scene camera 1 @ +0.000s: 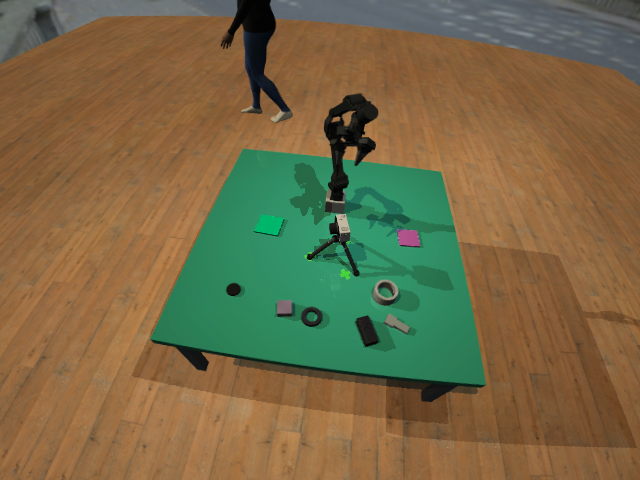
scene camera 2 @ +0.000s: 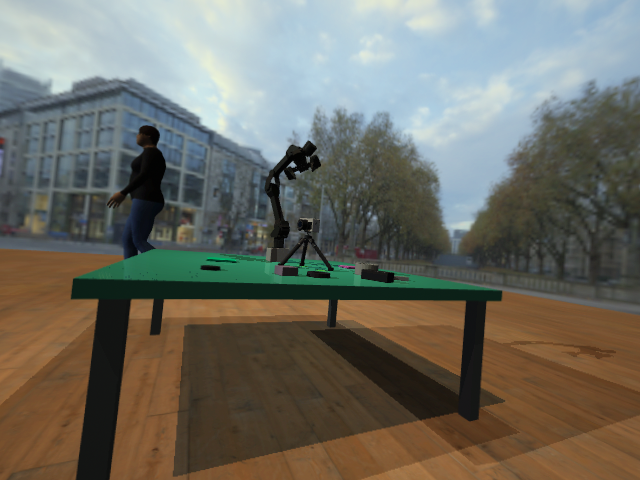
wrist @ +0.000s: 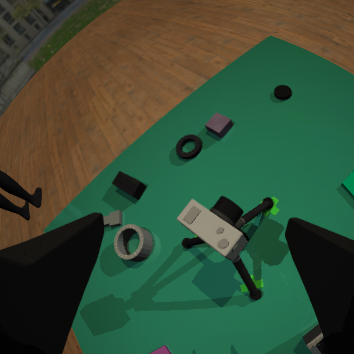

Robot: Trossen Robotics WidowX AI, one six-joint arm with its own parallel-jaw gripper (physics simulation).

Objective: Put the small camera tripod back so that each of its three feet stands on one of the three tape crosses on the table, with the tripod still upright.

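Places are measured from the arm's base along level axes (x back, y right, z up), in metres.
Pixels of known places: gripper, fingertip midpoint: (scene camera 1: 346, 165) (scene camera 2: 303, 174) (wrist: 199, 226); arm's base, origin of the base link: (scene camera 1: 336, 196) (scene camera 2: 278, 248).
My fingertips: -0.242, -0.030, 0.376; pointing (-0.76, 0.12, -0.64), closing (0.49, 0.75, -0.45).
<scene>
Ahead of a thing's pixels: the offset from my fingertips to its top centre, as dx, dy, dz. "pt": to the spot under its first point. Level surfaces: height alone.
The tripod @(pt -0.141, -0.077, -0.379) (scene camera 1: 350, 258) (scene camera 2: 305, 241) stands upright, carrying a pale camera (scene camera 1: 342, 228) (wrist: 210, 228) with a black lens. In the wrist view, one foot @(pt -0.115, +0.108, -0.435) (wrist: 269, 202) touches or overlaps a green cross @(-0.113, +0.105, -0.450) (wrist: 274, 207). Another foot (wrist: 255, 294) lies at the edge of a second cross @(pt +0.016, -0.048, -0.407) (wrist: 247, 287). The remaining foot @(pt -0.177, -0.110, -0.436) (scene camera 1: 355, 273) (wrist: 187, 243) stands on bare table beside the front cross @(-0.179, -0.066, -0.450) (scene camera 1: 344, 274), which the camera hides in the wrist view. My gripper (scene camera 2: 303, 172) (wrist: 199, 226) is open and empty, high above the table; the camera shows below, between the fingers.
On the green table @(dz -0.451) (scene camera 1: 206, 320) are a grey ring @(-0.256, -0.245, -0.403) (scene camera 1: 385, 292), a black block @(-0.440, -0.178, -0.416) (scene camera 1: 367, 331), a grey piece @(-0.387, -0.301, -0.436) (scene camera 1: 397, 323), a black ring @(-0.413, +0.045, -0.436) (scene camera 1: 311, 316), a mauve block @(-0.401, +0.159, -0.423) (scene camera 1: 284, 307), a black disc @(-0.352, +0.395, -0.441) (scene camera 1: 233, 289), and green @(+0.038, +0.341, -0.441) (scene camera 1: 269, 225) and magenta @(+0.092, -0.360, -0.441) (scene camera 1: 408, 238) squares. A person (scene camera 1: 260, 62) is behind.
</scene>
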